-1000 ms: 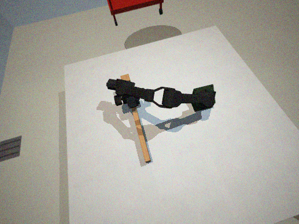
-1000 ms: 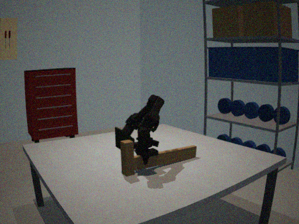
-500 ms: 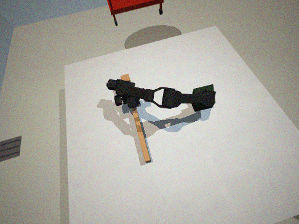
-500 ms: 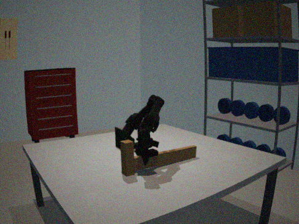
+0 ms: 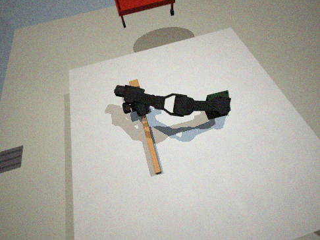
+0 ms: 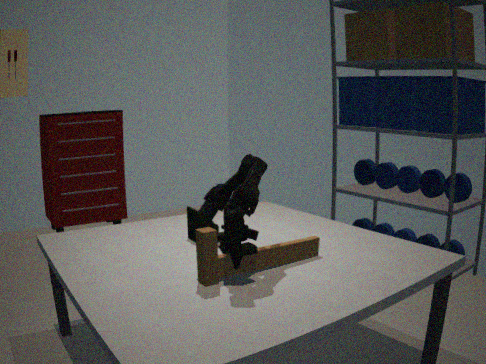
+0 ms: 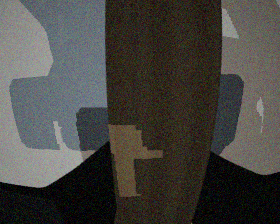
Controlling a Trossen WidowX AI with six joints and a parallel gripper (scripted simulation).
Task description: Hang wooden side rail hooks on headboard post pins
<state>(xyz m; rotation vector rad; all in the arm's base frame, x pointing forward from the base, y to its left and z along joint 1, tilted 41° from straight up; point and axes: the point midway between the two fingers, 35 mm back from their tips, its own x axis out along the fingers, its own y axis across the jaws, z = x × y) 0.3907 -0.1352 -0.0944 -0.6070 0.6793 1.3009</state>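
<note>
Right now my gripper tip is 1 cm past the headboard post, 9 cm to the left of it and 5 cm below it.
</note>
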